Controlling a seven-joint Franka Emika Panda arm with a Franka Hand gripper.
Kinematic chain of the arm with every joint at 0, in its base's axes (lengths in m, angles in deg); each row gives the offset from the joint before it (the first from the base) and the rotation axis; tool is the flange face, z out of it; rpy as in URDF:
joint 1: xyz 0 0 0.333 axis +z
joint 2: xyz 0 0 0 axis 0.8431 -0.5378 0
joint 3: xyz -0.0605 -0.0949 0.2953 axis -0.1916 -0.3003 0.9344
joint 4: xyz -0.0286 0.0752 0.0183 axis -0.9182 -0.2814 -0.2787
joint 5: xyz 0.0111 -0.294 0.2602 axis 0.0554 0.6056 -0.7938
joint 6: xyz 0 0 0 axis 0.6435 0.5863 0.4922
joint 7: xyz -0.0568 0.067 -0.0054 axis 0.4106 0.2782 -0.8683
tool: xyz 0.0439 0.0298 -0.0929 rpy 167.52 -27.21 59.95
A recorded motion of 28 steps. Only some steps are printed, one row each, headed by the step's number.
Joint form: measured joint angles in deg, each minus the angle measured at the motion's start. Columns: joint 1, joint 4, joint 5, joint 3, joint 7, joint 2, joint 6.
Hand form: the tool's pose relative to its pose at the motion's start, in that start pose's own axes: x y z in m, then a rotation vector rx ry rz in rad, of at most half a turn. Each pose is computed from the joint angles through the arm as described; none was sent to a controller.
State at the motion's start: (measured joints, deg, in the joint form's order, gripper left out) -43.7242 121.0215 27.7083 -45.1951 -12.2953 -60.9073 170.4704
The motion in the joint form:
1: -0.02 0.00 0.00 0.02 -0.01 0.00 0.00
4: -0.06 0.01 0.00 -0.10 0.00 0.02 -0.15
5: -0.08 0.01 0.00 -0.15 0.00 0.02 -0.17
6: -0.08 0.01 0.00 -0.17 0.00 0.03 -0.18
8: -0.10 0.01 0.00 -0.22 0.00 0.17 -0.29
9: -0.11 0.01 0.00 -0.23 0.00 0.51 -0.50
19: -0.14 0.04 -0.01 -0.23 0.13 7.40 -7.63
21: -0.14 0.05 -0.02 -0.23 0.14 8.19 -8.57
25: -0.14 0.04 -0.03 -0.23 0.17 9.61 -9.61
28: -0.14 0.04 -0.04 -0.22 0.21 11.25 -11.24
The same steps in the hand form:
1: 0.0000 0.0000 0.0000 0.0001 -0.0002 -0.0001
4: 0.0014 0.0011 0.0000 -0.0027 0.0000 0.0023
5: 0.0021 0.0015 0.0001 -0.0033 0.0003 0.0033
6: 0.0023 0.0016 0.0000 -0.0034 0.0005 0.0036
8: 0.0030 0.0017 -0.0015 -0.0033 0.0015 0.0044
9: 0.0034 0.0012 -0.0051 -0.0017 0.0032 0.0044
19: 0.0023 -0.0032 -0.0735 -0.0118 0.0107 0.0008
21: 0.0018 -0.0031 -0.0811 -0.0149 0.0104 0.0005
25: 0.0012 -0.0038 -0.0960 -0.0101 0.0156 -0.0001
28: -0.0001 -0.0035 -0.1124 -0.0114 0.0179 -0.0006

